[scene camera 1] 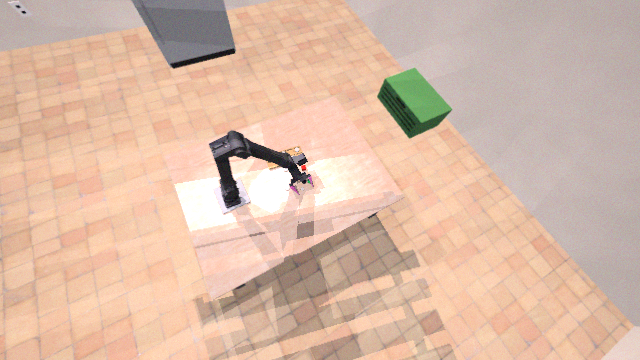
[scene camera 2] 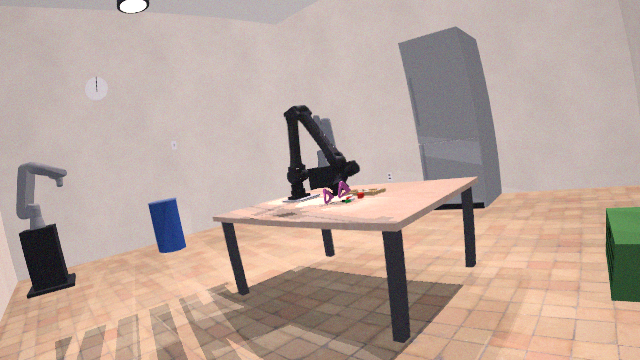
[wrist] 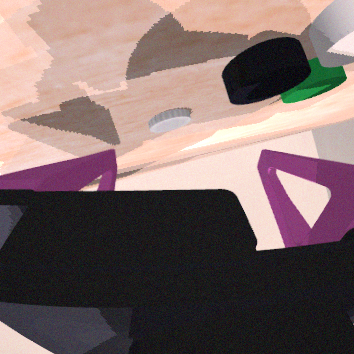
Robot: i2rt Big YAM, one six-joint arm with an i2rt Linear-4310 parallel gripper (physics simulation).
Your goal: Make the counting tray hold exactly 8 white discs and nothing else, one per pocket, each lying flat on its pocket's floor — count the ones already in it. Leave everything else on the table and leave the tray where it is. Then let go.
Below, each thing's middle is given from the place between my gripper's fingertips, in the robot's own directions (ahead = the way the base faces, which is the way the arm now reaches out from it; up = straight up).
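You'd find the green disc (wrist: 321, 79) 2 cm below my hand, 6 cm to the left of it and 5 cm ahead of it. There's a black disc (wrist: 270, 67) as well, and that one's 2 cm below my hand, 7 cm to the left of it and 2 cm ahead of it.
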